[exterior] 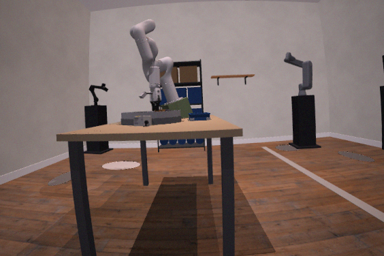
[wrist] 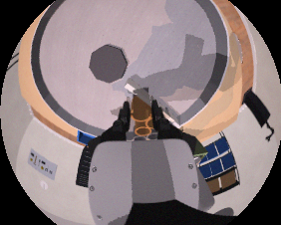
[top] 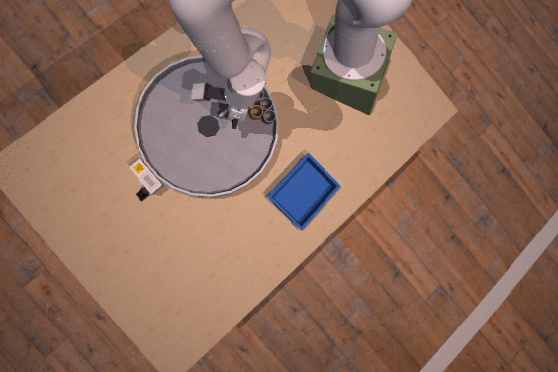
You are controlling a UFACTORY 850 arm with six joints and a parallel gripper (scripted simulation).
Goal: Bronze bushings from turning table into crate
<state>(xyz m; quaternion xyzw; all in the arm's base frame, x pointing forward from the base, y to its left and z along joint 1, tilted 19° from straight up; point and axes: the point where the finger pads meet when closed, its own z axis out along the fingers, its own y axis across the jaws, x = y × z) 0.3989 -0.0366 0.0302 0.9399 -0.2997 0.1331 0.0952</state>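
My gripper is now 320 mm to the right of the blue crate, 80 mm above it and 60 mm past it. From my hand the other things lie so: round grey turning table 90 mm ahead, 50 mm below.
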